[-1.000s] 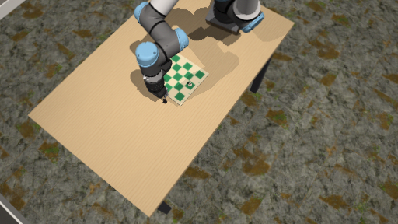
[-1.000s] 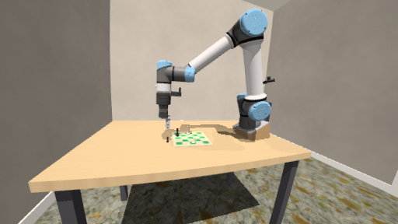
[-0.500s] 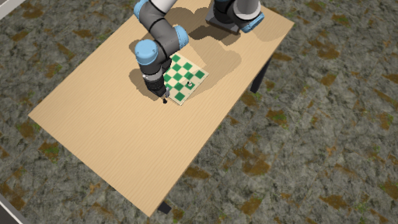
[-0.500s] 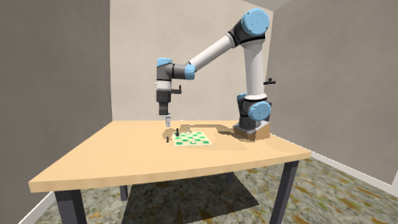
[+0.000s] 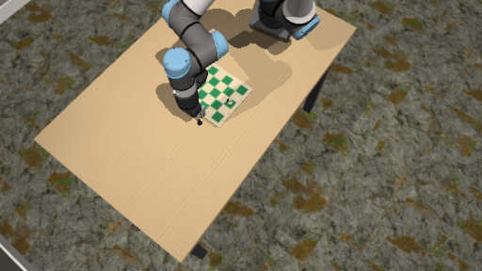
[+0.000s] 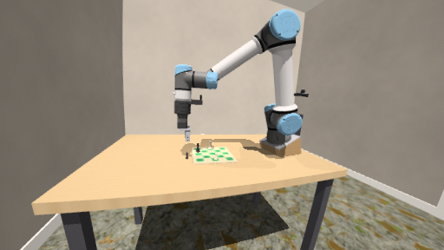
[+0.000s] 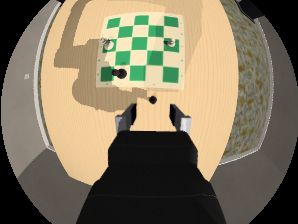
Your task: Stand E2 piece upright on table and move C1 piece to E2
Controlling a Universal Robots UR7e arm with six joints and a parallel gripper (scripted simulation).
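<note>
Right now the small pale piece is 14 cm behind my hand, 9 cm below it and 3 cm to the left of it. Round my hand: chessboard: 14 cm behind, 11 cm below, 4 cm to the right; then small black piece: 10 cm below.
</note>
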